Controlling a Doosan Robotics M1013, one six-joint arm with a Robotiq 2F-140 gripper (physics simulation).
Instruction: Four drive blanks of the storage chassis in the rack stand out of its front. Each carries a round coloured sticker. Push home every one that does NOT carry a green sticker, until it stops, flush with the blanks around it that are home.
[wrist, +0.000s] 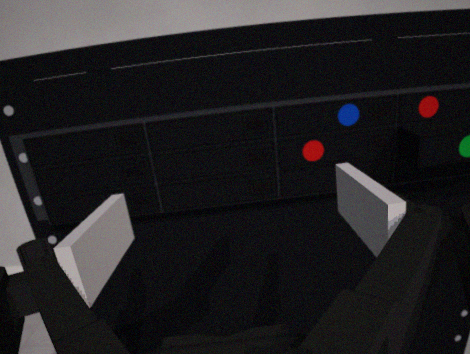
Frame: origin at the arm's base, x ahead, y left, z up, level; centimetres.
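Seen in the pictures: gripper, between the fingertips: (231, 202).
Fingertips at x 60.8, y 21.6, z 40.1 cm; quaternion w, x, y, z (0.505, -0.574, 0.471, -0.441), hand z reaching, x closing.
Offsets run from my fingertips to a thing's middle. "spot": to the spot under its first point.
The black storage chassis @[spot: dx +9.0, dy +3.4, dz -0.7 cm] (210, 165) spans the wrist view, its front divided into columns of dark drive blanks. A blue sticker @[dx +11.4, dy -8.7, dz +2.5 cm] (348, 115) is on a top-row blank in the third column from the left. A red sticker @[dx +10.7, dy -5.6, dz -0.4 cm] (313, 150) is lower and to its left in that column. Another red sticker @[dx +12.9, dy -16.0, dz +2.5 cm] (428, 106) is on a top-row blank one column further right. A green sticker @[spot: dx +9.7, dy -18.1, dz -0.4 cm] (465, 146) is below it, cut by the right image edge. The dark picture hides how far each blank stands out. My gripper (231, 202) is open and empty, its pale fingertips wide apart in front of the chassis.
A black panel (200, 75) with thin pale lines lies above the blanks. The left rack rail @[spot: dx +7.0, dy +20.7, dz -0.5 cm] (31, 180) carries several round pale holes or studs. A pale grey wall (150, 20) shows behind the top. Dark surfaces lie below the blanks, between the fingers.
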